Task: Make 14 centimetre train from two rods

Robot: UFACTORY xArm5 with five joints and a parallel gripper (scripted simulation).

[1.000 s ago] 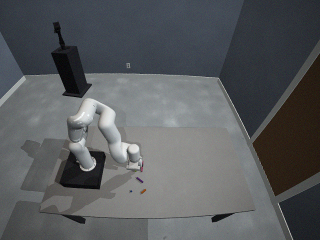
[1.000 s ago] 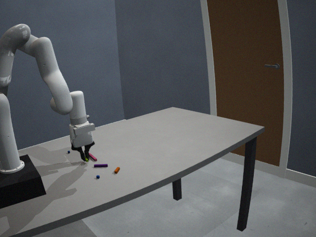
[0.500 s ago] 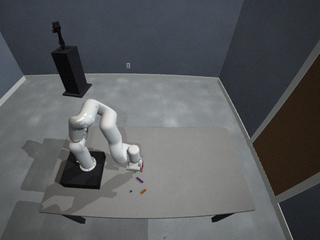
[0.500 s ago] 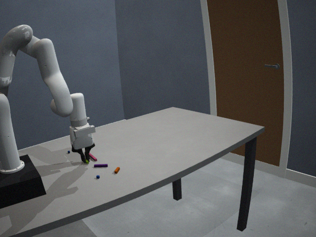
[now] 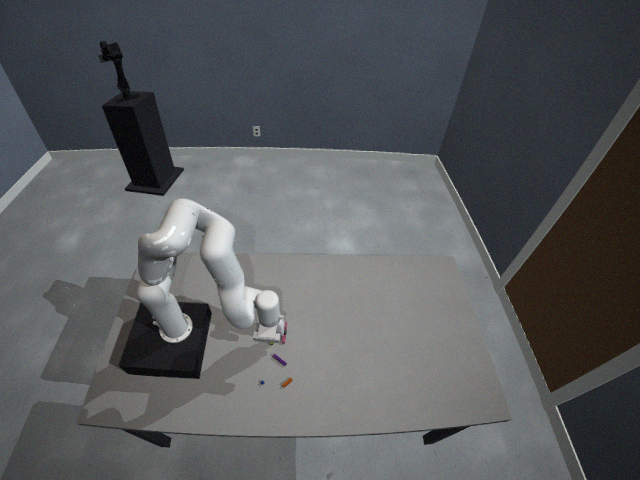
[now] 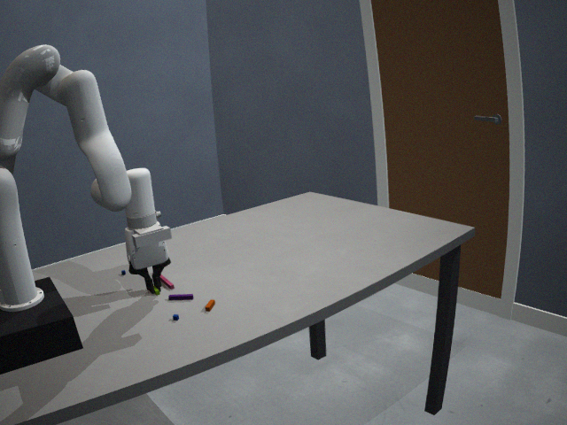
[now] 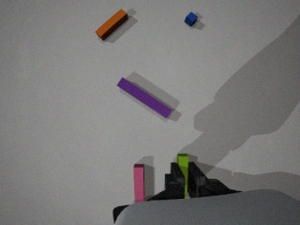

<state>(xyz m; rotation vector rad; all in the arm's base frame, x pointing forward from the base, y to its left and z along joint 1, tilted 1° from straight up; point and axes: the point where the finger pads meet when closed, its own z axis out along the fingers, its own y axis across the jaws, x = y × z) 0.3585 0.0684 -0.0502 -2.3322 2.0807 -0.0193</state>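
The lime rod lies 20 mm below my hand. From my hand the other things lie so: orange rod 90 mm ahead, 160 mm to the right, 20 mm below; then purple rod 50 mm ahead, 80 mm to the right, 20 mm below; then pink rod 40 mm ahead, 40 mm to the left, 20 mm below.
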